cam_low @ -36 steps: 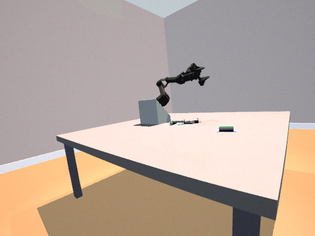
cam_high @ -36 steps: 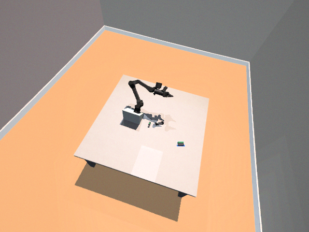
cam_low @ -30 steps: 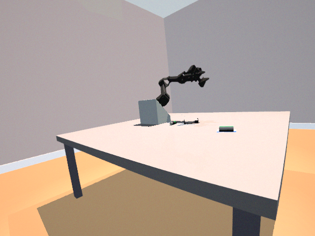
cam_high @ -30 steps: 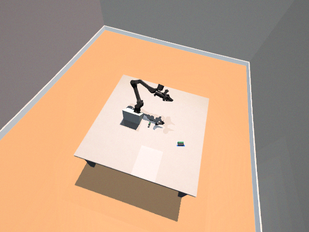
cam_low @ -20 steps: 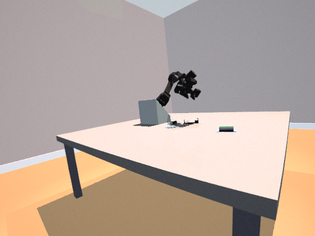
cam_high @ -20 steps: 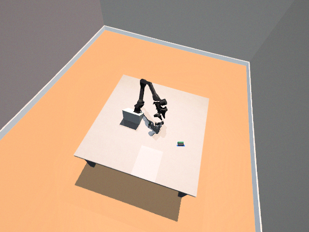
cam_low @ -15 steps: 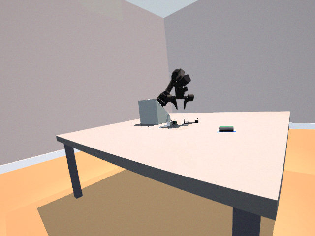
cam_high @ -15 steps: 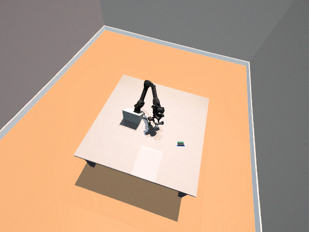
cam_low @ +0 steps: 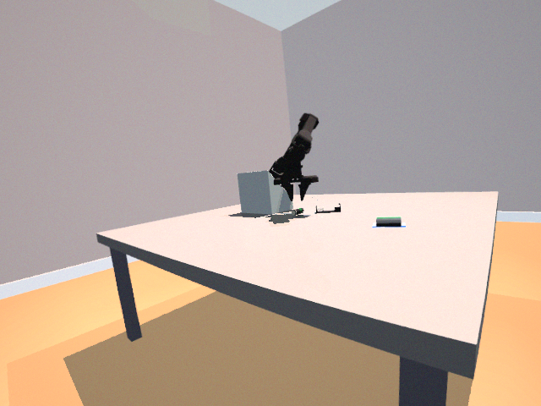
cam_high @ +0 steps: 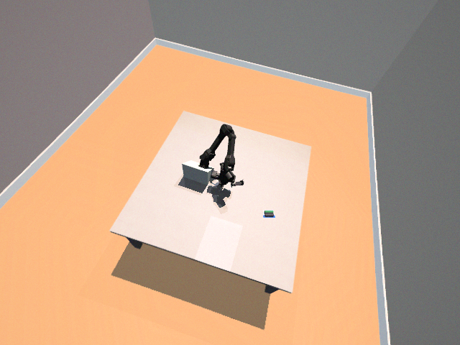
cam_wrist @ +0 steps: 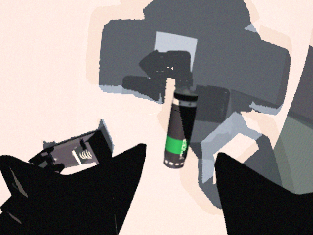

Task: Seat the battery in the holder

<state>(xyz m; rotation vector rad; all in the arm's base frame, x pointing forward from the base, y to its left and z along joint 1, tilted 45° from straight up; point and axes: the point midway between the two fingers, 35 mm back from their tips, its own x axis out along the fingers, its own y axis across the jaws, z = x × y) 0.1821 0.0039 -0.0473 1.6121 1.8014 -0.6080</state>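
My gripper tip is 40 mm above the battery.
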